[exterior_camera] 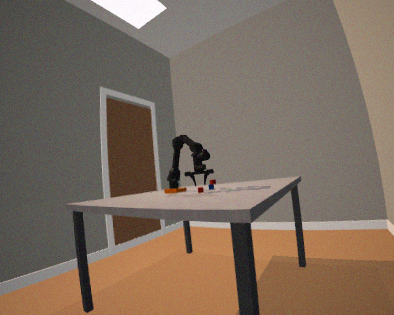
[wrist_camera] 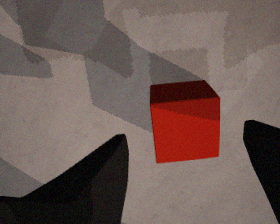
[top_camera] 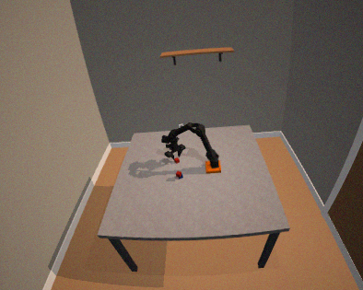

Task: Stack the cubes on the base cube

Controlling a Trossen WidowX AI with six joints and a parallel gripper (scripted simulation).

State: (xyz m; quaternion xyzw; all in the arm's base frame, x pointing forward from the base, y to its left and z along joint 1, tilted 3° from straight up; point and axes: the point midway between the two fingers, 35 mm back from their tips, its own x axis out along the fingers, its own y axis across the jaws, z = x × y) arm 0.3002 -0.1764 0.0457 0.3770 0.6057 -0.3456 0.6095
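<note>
Right now my gripper tip is 200 mm to the right of the blue cube and 20 mm above it.
</note>
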